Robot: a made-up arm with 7 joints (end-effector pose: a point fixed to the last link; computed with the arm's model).
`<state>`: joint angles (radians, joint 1 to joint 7).
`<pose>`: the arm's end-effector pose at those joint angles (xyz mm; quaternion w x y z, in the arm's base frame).
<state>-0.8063 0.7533 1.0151 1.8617 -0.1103 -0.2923 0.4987</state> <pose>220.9 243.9 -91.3 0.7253 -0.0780 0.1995 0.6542</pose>
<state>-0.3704 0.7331 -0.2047 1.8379 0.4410 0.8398 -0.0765</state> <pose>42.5 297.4 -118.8 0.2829 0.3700 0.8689 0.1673</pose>
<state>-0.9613 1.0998 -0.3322 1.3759 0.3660 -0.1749 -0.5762</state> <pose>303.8 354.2 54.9 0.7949 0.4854 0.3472 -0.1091</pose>
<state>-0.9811 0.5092 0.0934 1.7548 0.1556 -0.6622 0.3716</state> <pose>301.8 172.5 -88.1 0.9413 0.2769 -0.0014 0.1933</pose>
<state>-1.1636 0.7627 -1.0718 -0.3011 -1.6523 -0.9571 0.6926</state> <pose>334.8 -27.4 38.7 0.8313 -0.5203 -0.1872 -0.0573</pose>
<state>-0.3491 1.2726 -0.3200 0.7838 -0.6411 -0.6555 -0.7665</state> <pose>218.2 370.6 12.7 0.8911 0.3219 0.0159 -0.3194</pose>
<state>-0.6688 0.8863 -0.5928 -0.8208 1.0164 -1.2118 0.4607</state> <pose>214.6 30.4 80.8 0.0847 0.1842 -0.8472 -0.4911</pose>
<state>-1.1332 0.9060 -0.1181 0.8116 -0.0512 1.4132 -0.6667</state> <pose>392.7 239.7 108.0 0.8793 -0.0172 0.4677 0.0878</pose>
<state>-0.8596 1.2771 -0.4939 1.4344 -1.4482 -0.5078 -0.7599</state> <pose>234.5 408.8 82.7 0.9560 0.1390 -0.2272 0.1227</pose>
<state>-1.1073 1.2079 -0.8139 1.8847 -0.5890 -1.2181 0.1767</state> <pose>208.5 383.6 120.9 0.7334 0.5906 -0.2579 0.2162</pose>
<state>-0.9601 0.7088 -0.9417 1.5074 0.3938 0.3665 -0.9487</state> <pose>306.9 245.4 -78.5 0.5512 0.3870 0.7052 -0.2216</pose>
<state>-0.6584 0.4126 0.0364 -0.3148 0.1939 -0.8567 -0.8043</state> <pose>314.6 34.9 85.9 0.4811 0.4308 -0.6215 -0.4435</pose>
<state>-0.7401 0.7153 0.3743 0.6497 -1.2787 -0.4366 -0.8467</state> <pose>352.9 257.1 33.1 0.8046 -0.1921 -0.5573 -0.0719</pose>
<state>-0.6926 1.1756 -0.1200 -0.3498 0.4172 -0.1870 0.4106</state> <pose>294.4 169.4 173.7 0.5413 0.5754 -0.6111 -0.0498</pose>
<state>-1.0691 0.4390 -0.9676 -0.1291 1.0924 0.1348 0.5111</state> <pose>297.4 -105.6 54.3 0.4554 0.5141 -0.7133 -0.1394</pose>
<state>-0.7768 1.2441 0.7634 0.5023 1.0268 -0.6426 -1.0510</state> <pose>259.4 366.3 260.1 0.6093 0.7657 0.1649 -0.1236</pose>
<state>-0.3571 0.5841 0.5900 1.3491 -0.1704 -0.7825 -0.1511</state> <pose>129.8 272.2 -157.6 0.9467 0.1545 -0.0209 0.2819</pose>
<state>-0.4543 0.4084 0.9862 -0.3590 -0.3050 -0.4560 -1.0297</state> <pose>217.8 240.0 93.4 0.7362 0.3905 -0.5341 -0.1424</pose>
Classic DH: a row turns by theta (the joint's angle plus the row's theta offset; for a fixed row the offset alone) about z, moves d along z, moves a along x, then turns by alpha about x. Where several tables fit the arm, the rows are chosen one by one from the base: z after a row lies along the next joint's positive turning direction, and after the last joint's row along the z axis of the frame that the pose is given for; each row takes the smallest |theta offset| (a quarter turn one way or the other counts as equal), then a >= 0, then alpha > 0; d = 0 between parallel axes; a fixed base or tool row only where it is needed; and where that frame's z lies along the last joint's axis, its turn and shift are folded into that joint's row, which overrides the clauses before.
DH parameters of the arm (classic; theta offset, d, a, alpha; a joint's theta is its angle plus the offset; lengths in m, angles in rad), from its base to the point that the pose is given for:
base (fixed): -0.071 0.201 0.0161 -1.3004
joint 1: -1.3111 0.0213 -0.0171 -1.5708
joint 2: 1.2915 -0.0016 0.008 1.5708
joint 3: 1.5708 -0.258 0.0453 -1.5708
joint 4: 1.5708 -0.023 0.0295 1.5708
joint 5: 0 0.1607 0.0017 -1.5708
joint 6: -1.5708 -0.004 0.0014 1.5708
joint 7: 1.5639 0.0541 0.0241 -0.2675
tool (fixed): -1.5622 -0.0611 0 0

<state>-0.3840 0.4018 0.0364 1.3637 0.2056 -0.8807 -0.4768</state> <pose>153.6 158.7 -211.2 0.9334 0.1503 0.1080 -0.3075</pose>
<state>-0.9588 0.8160 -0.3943 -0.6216 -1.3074 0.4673 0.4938</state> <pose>321.7 29.0 136.3 0.9232 -0.0932 -0.1719 -0.3309</pose>
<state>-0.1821 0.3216 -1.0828 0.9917 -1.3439 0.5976 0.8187</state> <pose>6.8 65.2 -234.4 0.6154 0.2321 0.7424 0.1279</pose>
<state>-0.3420 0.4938 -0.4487 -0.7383 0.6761 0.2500 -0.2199</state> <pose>207.6 -6.3 20.3 0.7644 0.4368 -0.3760 -0.2891</pose>
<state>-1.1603 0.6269 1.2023 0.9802 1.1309 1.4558 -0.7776</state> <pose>348.2 267.7 62.3 0.7799 -0.2956 0.4892 0.2552</pose>
